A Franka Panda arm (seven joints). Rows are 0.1 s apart.
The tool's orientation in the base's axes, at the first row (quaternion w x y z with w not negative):
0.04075, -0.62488, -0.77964, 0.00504
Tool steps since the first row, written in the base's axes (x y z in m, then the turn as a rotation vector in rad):
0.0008, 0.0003, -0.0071, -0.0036, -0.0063, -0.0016
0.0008, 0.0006, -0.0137, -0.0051, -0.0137, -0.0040
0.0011, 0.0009, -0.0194, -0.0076, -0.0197, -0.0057
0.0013, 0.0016, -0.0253, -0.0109, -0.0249, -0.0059
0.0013, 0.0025, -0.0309, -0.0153, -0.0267, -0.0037
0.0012, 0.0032, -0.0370, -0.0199, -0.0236, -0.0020
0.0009, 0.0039, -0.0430, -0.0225, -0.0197, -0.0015
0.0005, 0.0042, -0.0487, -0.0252, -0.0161, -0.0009
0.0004, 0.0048, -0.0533, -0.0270, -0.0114, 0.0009
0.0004, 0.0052, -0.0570, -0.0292, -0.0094, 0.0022
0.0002, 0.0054, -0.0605, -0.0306, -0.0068, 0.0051
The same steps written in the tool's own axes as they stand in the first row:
-0.0003, 0.0013, 0.0070, -0.0055, -0.0048, 0.0016
-0.0004, 0.0017, 0.0136, -0.0125, -0.0077, 0.0038
-0.0005, 0.0024, 0.0193, -0.0179, -0.0114, 0.0054
-0.0002, 0.0031, 0.0252, -0.0223, -0.0157, 0.0056
0.0004, 0.0036, 0.0308, -0.0229, -0.0205, 0.0036
0.0007, 0.0040, 0.0369, -0.0188, -0.0244, 0.0024
0.0011, 0.0043, 0.0430, -0.0144, -0.0261, 0.0022
0.0012, 0.0043, 0.0487, -0.0103, -0.0280, 0.0020
0.0015, 0.0046, 0.0533, -0.0052, -0.0288, 0.0005
0.0017, 0.0049, 0.0570, -0.0027, -0.0306, -0.0006
0.0018, 0.0049, 0.0605, 0.0003, -0.0316, -0.0032

